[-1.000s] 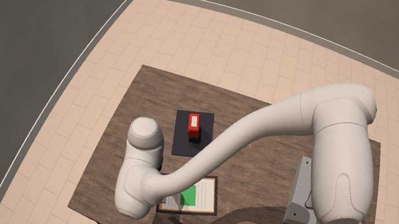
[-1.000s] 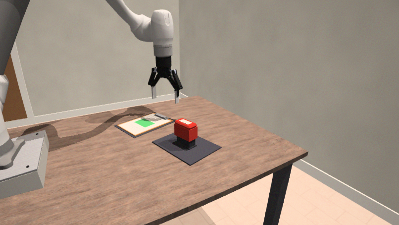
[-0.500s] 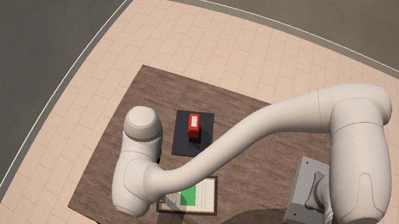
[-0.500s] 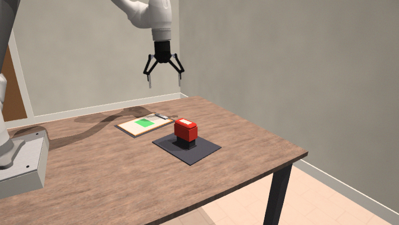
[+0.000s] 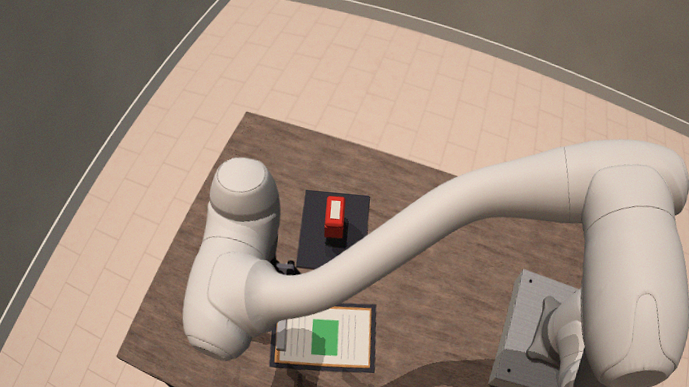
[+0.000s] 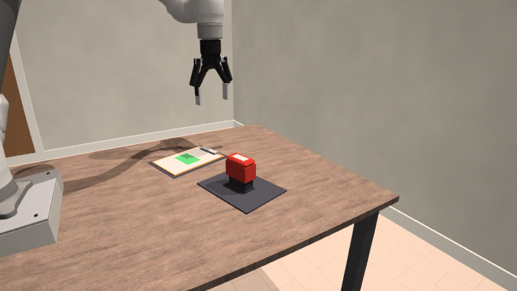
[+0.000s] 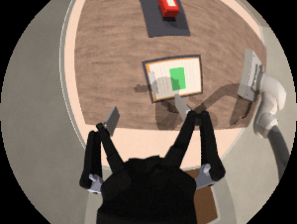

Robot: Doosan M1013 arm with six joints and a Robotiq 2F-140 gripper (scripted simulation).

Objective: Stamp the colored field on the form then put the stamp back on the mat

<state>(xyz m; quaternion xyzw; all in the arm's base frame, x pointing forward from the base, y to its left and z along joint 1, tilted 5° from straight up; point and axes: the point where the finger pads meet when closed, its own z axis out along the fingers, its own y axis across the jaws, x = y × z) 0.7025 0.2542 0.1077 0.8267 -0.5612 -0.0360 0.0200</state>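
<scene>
Now: hand 20 mm past the stamp, 320 mm to the left of it and 170 mm above it. Also, from my hand: mat 20 mm behind, 320 mm to the right, 220 mm below; clipboard 110 mm behind, 40 mm to the right, 210 mm below.
</scene>
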